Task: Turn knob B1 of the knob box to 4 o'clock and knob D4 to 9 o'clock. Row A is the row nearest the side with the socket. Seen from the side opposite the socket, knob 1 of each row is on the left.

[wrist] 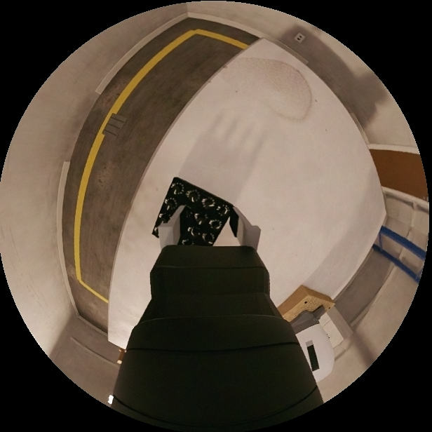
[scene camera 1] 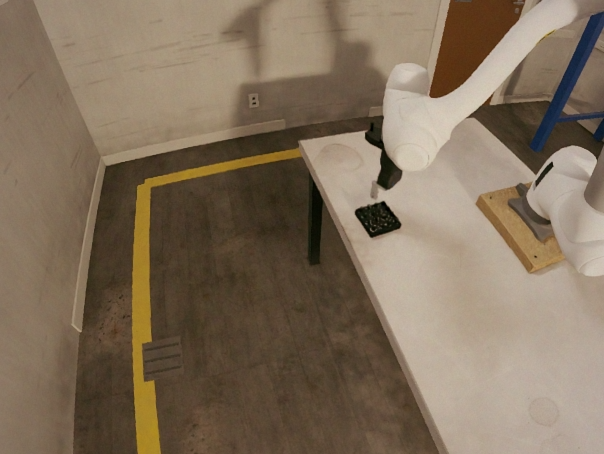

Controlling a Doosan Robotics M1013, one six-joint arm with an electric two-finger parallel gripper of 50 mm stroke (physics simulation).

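Where they show: gripper, between the fingertips: (scene camera 1: 378, 193); arm's base, origin of its link: (scene camera 1: 539, 215).
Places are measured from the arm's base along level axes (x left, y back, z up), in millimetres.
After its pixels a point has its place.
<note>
The knob box (scene camera 1: 378, 219) {x -172, y -552, z -8 mm} (wrist: 201, 204) is a flat black square box with rows of round black knobs and white dial marks. It lies near the table's long edge and appears turned at an angle in the wrist view. My gripper (scene camera 1: 379, 190) {x -232, y -529, z 40 mm} (wrist: 208, 214) is open and empty. In scene camera 1 it is above the far side of the box; in the wrist view its fingers overlap the box's near part and hide some knobs. The socket cannot be made out, so I cannot tell which knobs are B1 and D4. Pointer directions are too small to read surely.
The white table (scene camera 1: 450, 310) {x 162, y -492, z -43 mm} (wrist: 280, 165) carries the box. The arm's base stands on a wooden board (scene camera 1: 505, 235) {x 14, y -170, z -25 mm} (wrist: 306, 298) to the right of the box in scene camera 1. A blue metal frame (scene camera 1: 568, 82) stands beyond the table.
</note>
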